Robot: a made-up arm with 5 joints.
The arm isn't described. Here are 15 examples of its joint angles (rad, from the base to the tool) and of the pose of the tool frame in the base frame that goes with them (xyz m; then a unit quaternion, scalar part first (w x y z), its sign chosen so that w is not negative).
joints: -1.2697 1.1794 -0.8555 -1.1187 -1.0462
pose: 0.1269 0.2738 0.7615 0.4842 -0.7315 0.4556 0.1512
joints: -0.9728 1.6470 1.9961 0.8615 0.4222
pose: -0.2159 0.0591 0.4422 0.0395 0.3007 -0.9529 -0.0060
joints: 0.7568 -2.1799 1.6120 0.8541 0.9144
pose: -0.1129 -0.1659 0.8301 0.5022 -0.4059 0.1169 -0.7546
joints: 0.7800 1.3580 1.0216 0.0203 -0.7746
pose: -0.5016 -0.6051 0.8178 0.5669 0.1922 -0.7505 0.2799
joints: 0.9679 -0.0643 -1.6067 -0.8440 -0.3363
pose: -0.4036 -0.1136 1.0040 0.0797 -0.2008 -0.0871 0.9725
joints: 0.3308 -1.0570 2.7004 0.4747 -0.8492
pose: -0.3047 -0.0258 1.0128 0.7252 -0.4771 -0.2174 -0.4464
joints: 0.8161 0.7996 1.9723 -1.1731 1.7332
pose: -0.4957 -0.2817 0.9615 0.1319 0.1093 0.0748 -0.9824
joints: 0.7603 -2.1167 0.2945 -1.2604 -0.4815
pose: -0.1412 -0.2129 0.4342 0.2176 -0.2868 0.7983 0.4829
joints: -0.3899 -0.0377 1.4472 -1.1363 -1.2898
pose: -0.2322 -0.1371 1.0296 0.8755 -0.2093 0.3181 -0.2975
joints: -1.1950 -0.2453 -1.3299 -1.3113 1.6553
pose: -0.0661 0.0824 0.9462 0.6545 -0.4605 -0.1040 -0.5906
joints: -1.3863 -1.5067 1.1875 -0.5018 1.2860
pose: -0.0499 -0.2818 0.8345 0.3498 0.2485 -0.5963 0.6785
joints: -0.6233 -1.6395 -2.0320 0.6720 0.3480
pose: -0.0246 -0.0321 0.4790 0.2139 0.8097 0.4640 0.2887
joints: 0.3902 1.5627 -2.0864 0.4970 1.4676
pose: -0.6213 -0.0632 0.8733 0.7868 -0.5350 -0.2722 0.1435
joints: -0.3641 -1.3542 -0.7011 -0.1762 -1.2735
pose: 0.0633 -0.1857 0.5860 0.6249 0.6310 0.1313 0.4406
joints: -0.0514 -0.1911 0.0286 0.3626 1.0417
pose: -0.2994 -0.2377 1.0169 0.8085 0.1384 0.2183 -0.5286
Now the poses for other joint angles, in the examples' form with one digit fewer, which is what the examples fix.
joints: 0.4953 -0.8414 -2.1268 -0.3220 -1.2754
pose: -0.241 0.070 0.921 0.299 -0.487 -0.126 -0.811
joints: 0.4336 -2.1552 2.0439 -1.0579 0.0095
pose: -0.014 -0.221 0.603 0.039 -0.811 0.524 -0.257
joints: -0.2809 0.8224 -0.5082 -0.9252 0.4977
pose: -0.444 0.131 0.963 0.720 -0.561 -0.373 -0.165
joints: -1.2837 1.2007 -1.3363 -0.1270 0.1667
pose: 0.063 0.265 0.910 0.813 -0.566 0.124 -0.058
